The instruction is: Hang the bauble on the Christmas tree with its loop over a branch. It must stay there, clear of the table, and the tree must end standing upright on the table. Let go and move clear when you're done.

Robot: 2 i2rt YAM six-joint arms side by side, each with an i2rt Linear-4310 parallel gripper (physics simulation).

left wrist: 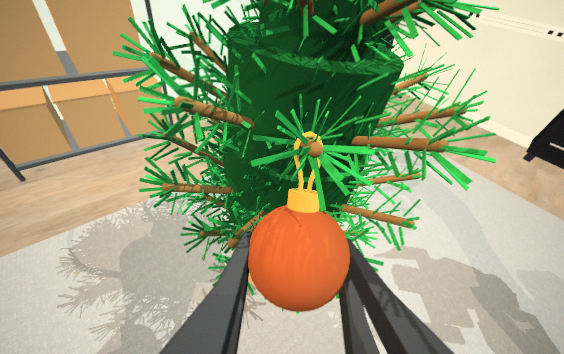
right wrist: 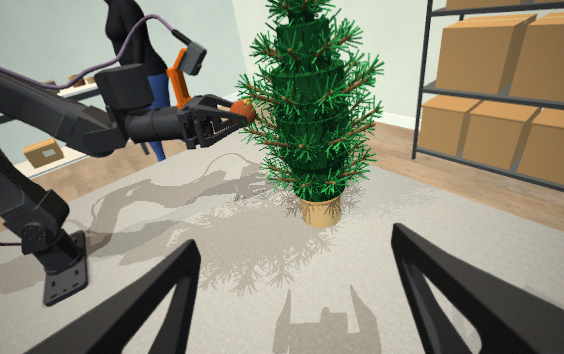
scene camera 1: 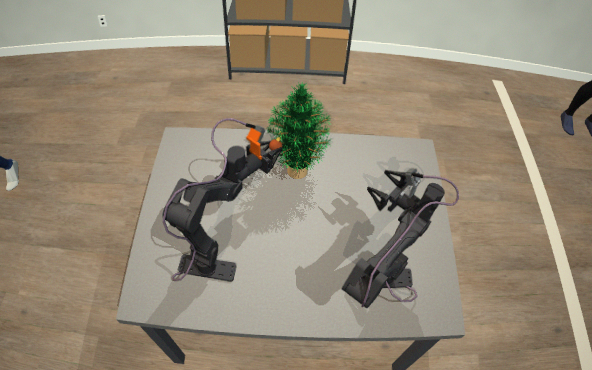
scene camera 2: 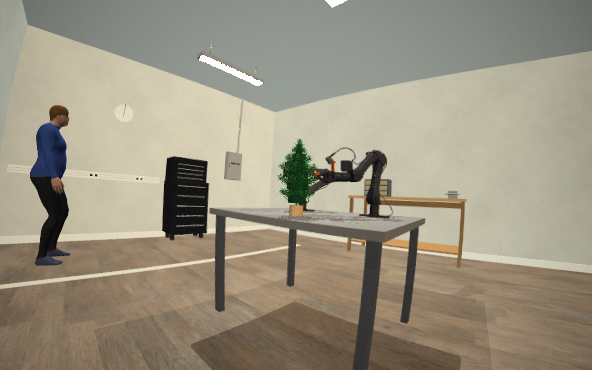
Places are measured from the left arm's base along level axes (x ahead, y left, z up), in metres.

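Where they show: left gripper, fingertip midpoint: [left wrist: 295, 242] [right wrist: 248, 115] [scene camera 1: 277, 145] [scene camera 2: 315, 176]; right gripper, fingertip midpoint: [right wrist: 292, 240] [scene camera 1: 376, 179]; left arm's base, origin of the base link: [right wrist: 68, 264] [scene camera 1: 207, 268] [scene camera 2: 374, 216].
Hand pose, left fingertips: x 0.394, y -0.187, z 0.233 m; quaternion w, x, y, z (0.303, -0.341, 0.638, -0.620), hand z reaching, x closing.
Note:
Things, the pixels of their top centre, and the offset from my left fingertips. "*": a spot on its surface instead. Level surfaces: height alone.
- green tree, middle of its top: [scene camera 1: 301, 83] [scene camera 2: 299, 138] 0.085 m ahead, 0.065 m right, 0.218 m up
- orange bauble, middle of its top: [left wrist: 310, 212] [right wrist: 240, 98] [scene camera 1: 276, 140] 0.006 m back, 0.004 m left, 0.032 m up
- yellow loop, surface spot: [left wrist: 298, 159] * 0.010 m ahead, 0.002 m left, 0.045 m up
- branch tip, surface spot: [left wrist: 315, 149] * 0.006 m ahead, 0.002 m right, 0.051 m up
- grey table, its level: 0.233 m down
The green tree [scene camera 1: 302, 120] [scene camera 2: 298, 172] [left wrist: 310, 90] [right wrist: 310, 107] stands upright in its tan pot [scene camera 1: 297, 172] [scene camera 2: 296, 210] [right wrist: 321, 213] on the table. My left gripper [scene camera 1: 276, 149] [left wrist: 296, 242] is shut on the orange bauble [scene camera 1: 275, 144] [left wrist: 299, 257] [right wrist: 242, 111], well above the table beside the tree. In the left wrist view, the yellow loop [left wrist: 298, 159] stands up from the bauble's cap around a branch tip [left wrist: 315, 149]. The loop's top shows above and behind that tip; needles partly cover it. My right gripper [scene camera 1: 377, 181] [right wrist: 292, 240] is open and empty, away from the tree.
Other branches stick out on both sides of the looped one in the left wrist view. The grey table [scene camera 1: 270, 305] [scene camera 2: 350, 226] carries both arms, with the tree near its back edge. A shelf rack [scene camera 1: 290, 73] with boxes stands on the floor behind the table.

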